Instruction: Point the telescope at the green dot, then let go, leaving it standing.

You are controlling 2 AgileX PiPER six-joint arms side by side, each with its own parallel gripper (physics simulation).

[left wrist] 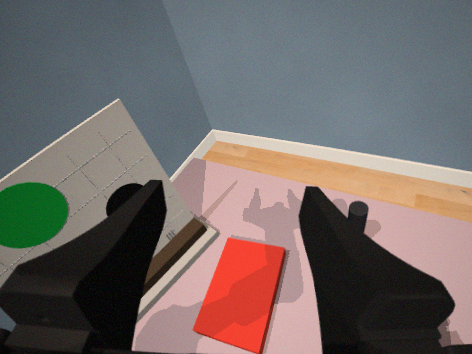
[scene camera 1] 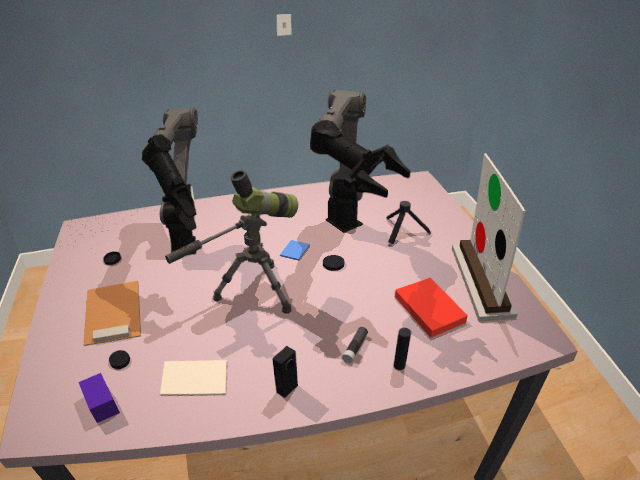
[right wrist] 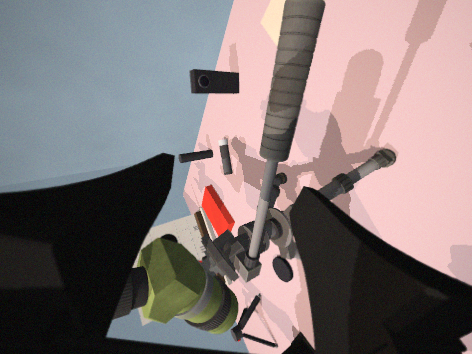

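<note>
The green telescope [scene camera 1: 264, 203] [right wrist: 172, 280] stands on its grey tripod [scene camera 1: 252, 255], its wide front end facing the right side of scene camera 1. Its exact aim cannot be told. The pan handle [scene camera 1: 184, 251] [right wrist: 292, 75] slants down to the left. The green dot [scene camera 1: 494, 192] [left wrist: 32, 215] is high on the white board [scene camera 1: 512, 206] [left wrist: 95, 150]. My right gripper [scene camera 1: 192, 220] [right wrist: 237, 186] is open behind the handle; the handle's rod crosses the gap between its fingers in the right wrist view. My left gripper [scene camera 1: 397, 184] [left wrist: 233, 198] is open and empty above the table.
A small black tripod [scene camera 1: 404, 206] stands below the left gripper. The red block [scene camera 1: 431, 305] [left wrist: 242, 295] lies before the board. A black disc [scene camera 1: 333, 262] and blue square [scene camera 1: 295, 249] lie right of the telescope tripod. A black box [scene camera 1: 285, 372] [right wrist: 215, 81] stands near the front edge.
</note>
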